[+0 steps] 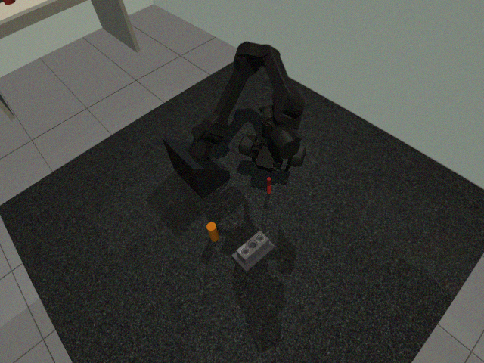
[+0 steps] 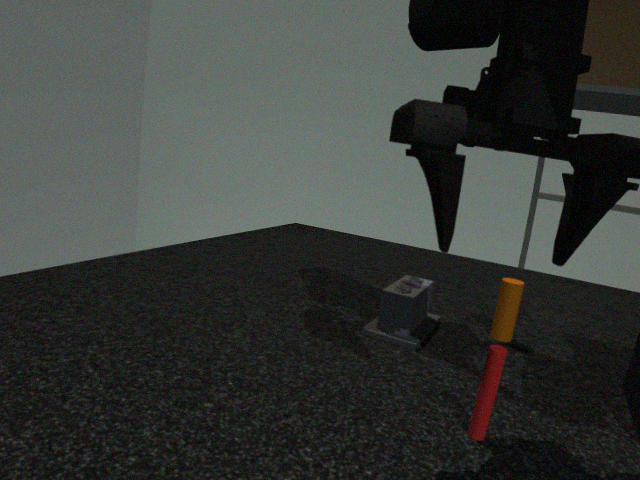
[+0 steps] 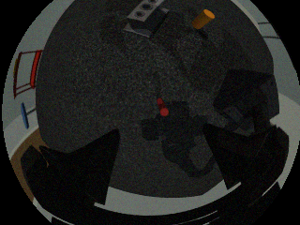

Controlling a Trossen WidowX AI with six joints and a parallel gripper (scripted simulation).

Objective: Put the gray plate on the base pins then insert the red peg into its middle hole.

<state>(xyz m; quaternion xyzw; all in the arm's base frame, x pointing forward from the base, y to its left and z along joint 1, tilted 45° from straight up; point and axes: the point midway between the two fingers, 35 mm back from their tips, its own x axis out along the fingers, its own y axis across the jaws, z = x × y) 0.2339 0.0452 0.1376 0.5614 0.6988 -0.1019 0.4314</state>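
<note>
Now: the red peg 10 mm behind my gripper tip and 110 mm below it. From my gripper tip the other things lie so: gray plate: 120 mm ahead, 190 mm to the right, 100 mm below; orange cylinder: 250 mm to the right, 110 mm below; gray base: 120 mm ahead, 190 mm to the right, 140 mm below.
</note>
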